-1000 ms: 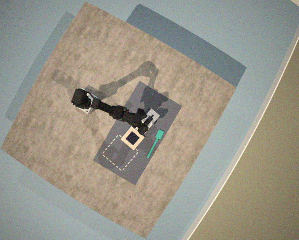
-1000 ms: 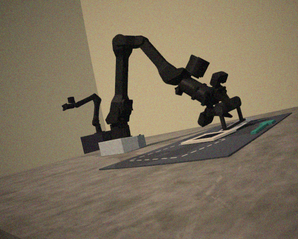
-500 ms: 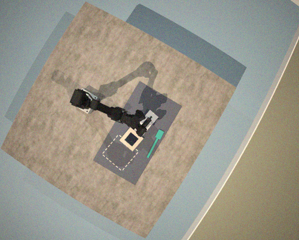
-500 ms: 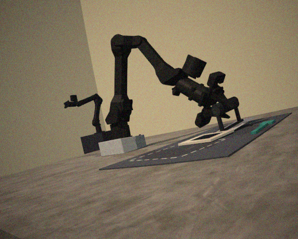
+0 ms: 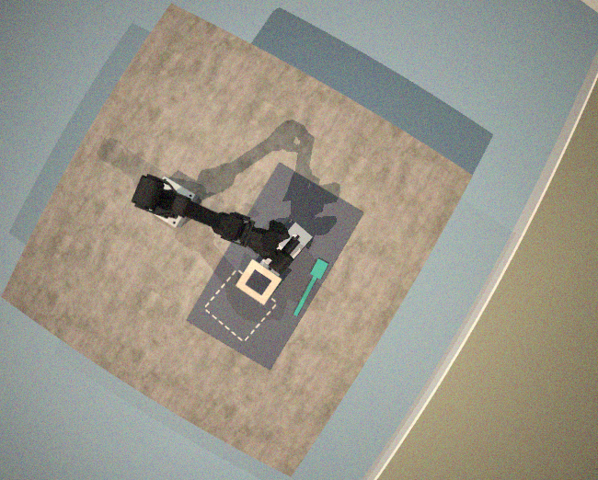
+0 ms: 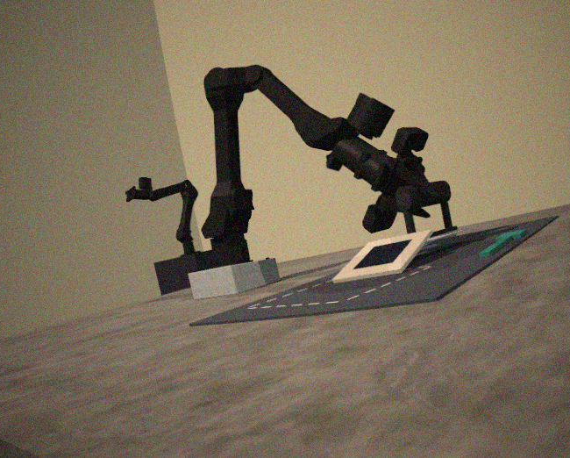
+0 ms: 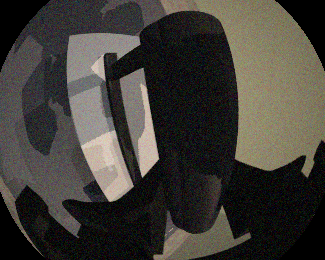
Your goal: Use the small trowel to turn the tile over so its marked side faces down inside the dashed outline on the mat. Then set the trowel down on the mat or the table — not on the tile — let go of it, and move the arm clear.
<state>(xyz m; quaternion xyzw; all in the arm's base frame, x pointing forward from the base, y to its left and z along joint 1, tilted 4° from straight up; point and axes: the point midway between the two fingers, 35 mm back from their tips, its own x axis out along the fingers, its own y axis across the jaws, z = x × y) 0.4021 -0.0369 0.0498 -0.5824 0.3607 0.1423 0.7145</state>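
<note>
The dark mat is 30 mm behind my gripper tip, 30 mm to the right of it and 90 mm below it. The rest, counted from my gripper tip: tile (60 mm behind, 100 mm to the right, 50 mm below); then green trowel (110 mm ahead, 40 mm to the right, 70 mm below).
</note>
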